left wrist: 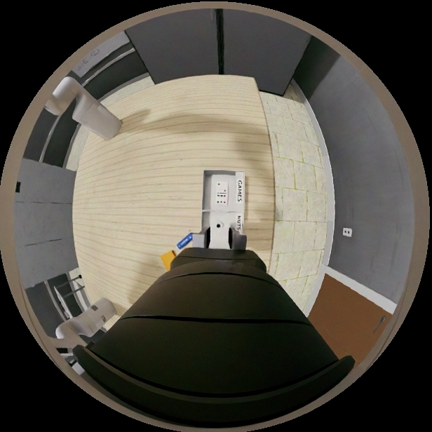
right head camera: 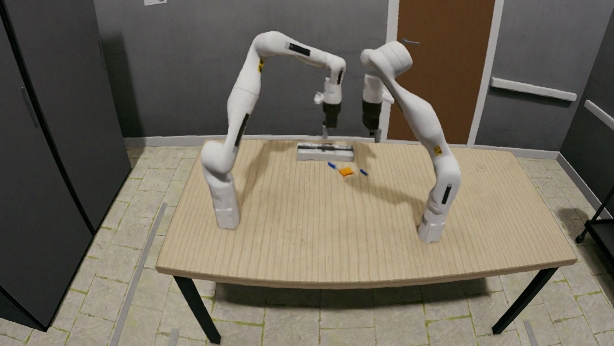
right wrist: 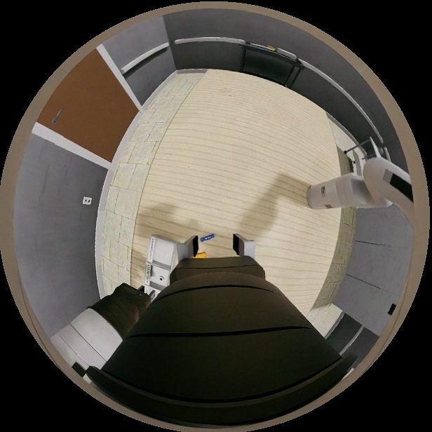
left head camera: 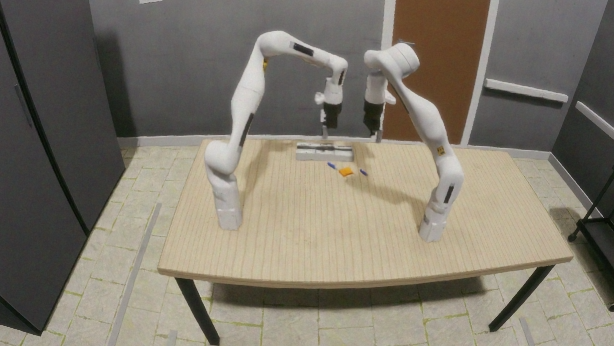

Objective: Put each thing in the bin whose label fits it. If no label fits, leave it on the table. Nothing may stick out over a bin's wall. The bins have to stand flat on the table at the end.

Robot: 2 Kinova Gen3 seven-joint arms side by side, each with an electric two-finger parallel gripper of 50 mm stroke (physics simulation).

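Where they show: left gripper, between the fingertips: [right head camera: 324, 136] [left head camera: 324, 136]; right gripper, between the fingertips: [right head camera: 374, 139] [left head camera: 375, 139]; left arm's base, origin of its link: [right head camera: 228, 220] [left head camera: 230, 220]; right arm's base, origin of its link: [right head camera: 428, 233] [left head camera: 429, 232].
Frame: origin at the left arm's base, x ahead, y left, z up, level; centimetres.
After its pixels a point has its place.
A row of grey-white bins [left head camera: 325, 156] {z 2.5, x 35.9, y -38.3 cm} [right head camera: 325, 156] {z 2.5, x 35.9, y -38.2 cm} [right wrist: 159, 240] stands at the back. The GAMES bin [left wrist: 240, 191] holds a white domino [left wrist: 221, 193]. The adjoining bin, its label starting NUTS, holds a pale piece with a dark hole [left wrist: 218, 225] [right wrist: 161, 278]. One blue piece [left head camera: 331, 165] {z 1.1, x 31.3, y -40.5 cm} [right head camera: 332, 165] {z 1.1, x 31.2, y -40.8 cm} [left wrist: 185, 241] lies in front of the bins, then an orange square [left head camera: 346, 171] {z 1.0, x 27.1, y -46.4 cm} [right head camera: 346, 171] {z 1.0, x 27.1, y -46.4 cm} [left wrist: 168, 259] [right wrist: 200, 255], then another blue piece [left head camera: 363, 172] {z 0.8, x 26.5, y -53.7 cm} [right head camera: 363, 172] {z 0.7, x 26.6, y -53.7 cm} [right wrist: 207, 237]. My left gripper [left head camera: 325, 135] {z 10.2, x 39.6, y -37.9 cm} [right head camera: 325, 134] {z 10.2, x 39.6, y -37.9 cm} [left wrist: 219, 234] is open above the bins. My right gripper [left head camera: 376, 136] {z 18.4, x 25.2, y -56.3 cm} [right head camera: 375, 135] {z 18.4, x 25.2, y -56.3 cm} [right wrist: 215, 241] is open, above and right of them.
The bins stand near the far edge of the wooden table [left head camera: 320, 225] {z 0.0, x -2.8, y -32.8 cm} [right head camera: 320, 225] {z 0.0, x -2.8, y -33.7 cm}, before a grey wall. The two grippers hang close side by side. In the right wrist view, the left arm's dark gripper body [right wrist: 120, 306] is beside the bins. The third bin's label is too small to read.
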